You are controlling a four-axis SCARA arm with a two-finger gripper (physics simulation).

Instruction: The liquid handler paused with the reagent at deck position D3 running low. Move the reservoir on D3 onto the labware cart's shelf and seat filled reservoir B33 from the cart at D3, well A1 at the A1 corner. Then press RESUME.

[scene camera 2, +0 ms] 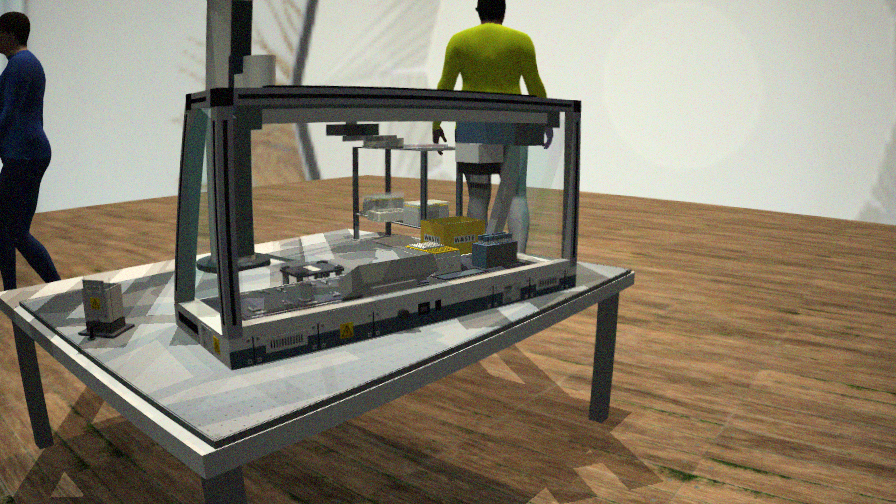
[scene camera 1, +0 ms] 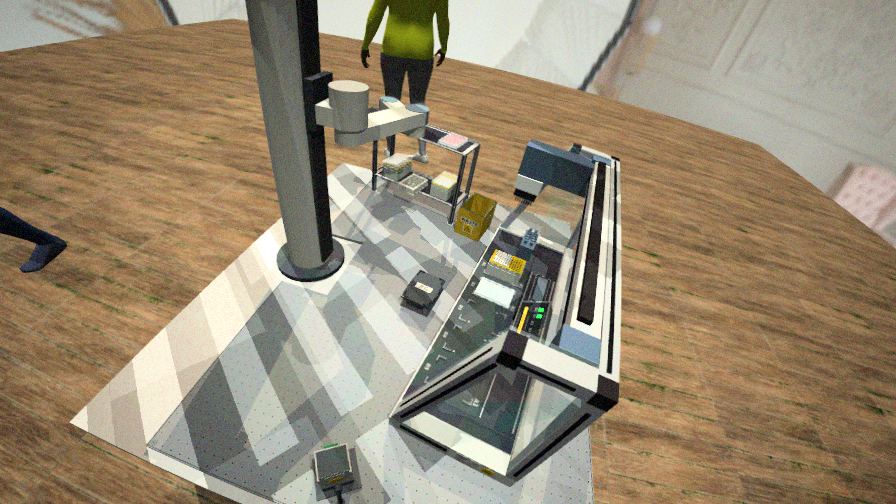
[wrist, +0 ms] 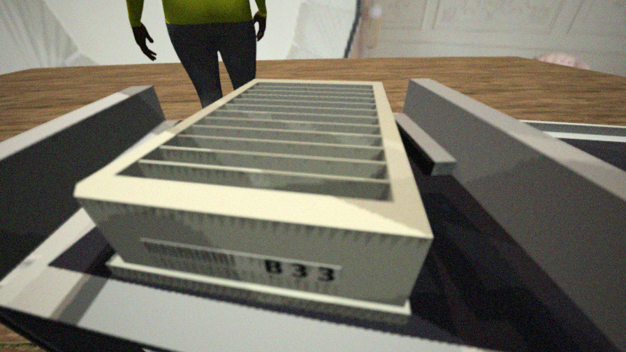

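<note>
Reservoir B33 (scene camera 2: 383, 142) (wrist: 260, 215), a cream tray of parallel troughs, stands upright on the upper shelf of the labware cart (scene camera 1: 374, 168) (scene camera 2: 355, 188) (wrist: 210, 315). Its B33 label faces the wrist camera. My gripper (wrist: 285, 104) is shut on it across its long sides; the left pad is mostly hidden behind the tray. In scene camera 1 the arm hides the gripper and B33. The liquid handler (scene camera 1: 510, 294) (scene camera 2: 401, 313) has a white plate (scene camera 1: 494, 292) on its deck. D3 and RESUME cannot be read.
A pink plate (scene camera 1: 453, 139) lies on the cart's upper shelf; several trays stand on its lower shelf. A yellow waste bin (scene camera 1: 474, 217) (scene camera 2: 452, 233), a black stand (scene camera 1: 423, 289), and a small box device (scene camera 1: 333, 467) (scene camera 2: 104, 304) are on the table. A person (scene camera 1: 408, 37) (scene camera 2: 490, 59) (wrist: 210, 45) stands behind the cart.
</note>
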